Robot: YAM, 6 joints.
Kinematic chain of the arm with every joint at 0, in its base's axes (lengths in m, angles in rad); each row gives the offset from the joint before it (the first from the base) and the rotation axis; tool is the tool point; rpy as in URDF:
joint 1: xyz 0 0 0.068 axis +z
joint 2: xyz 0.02 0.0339 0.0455 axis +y
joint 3: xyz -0.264 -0.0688 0 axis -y
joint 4: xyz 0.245 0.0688 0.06 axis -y
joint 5: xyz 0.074 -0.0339 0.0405 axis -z
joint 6: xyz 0.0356 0 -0.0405 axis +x
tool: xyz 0 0 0 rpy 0 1.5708 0
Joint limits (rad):
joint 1: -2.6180..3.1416
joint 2: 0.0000..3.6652
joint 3: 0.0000..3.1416
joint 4: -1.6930..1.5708
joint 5: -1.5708..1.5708
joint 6: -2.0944..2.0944
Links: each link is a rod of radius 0.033 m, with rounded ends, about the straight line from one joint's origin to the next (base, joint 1, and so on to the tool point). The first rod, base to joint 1, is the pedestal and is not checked.
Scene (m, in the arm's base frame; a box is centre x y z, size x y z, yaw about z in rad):
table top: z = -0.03
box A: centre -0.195 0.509 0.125 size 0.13 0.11 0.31 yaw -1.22
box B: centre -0.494 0.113 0 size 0.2 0.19 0.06 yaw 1.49
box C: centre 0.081 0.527 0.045 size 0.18 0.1 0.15 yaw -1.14
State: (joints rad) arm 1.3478 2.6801 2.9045 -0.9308 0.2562 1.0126
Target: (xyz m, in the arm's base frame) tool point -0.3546 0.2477 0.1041
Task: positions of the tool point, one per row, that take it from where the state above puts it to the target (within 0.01 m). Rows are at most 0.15 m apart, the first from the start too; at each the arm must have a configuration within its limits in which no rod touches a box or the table.
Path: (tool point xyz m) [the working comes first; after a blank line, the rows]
Joints at the target: 2.5437 2.5329 2.0425 -1.5399 0.1449 1.0126
Straight joint move there: touches box A.

1: 0.0049 0.5144 0.3382
2: -0.0975 0.4421 0.3955
3: -0.1621 0.3449 0.4440
4: -0.2517 0.3549 0.3322
5: -0.3207 0.3180 0.2147
6: -0.3546 0.2477 0.1041

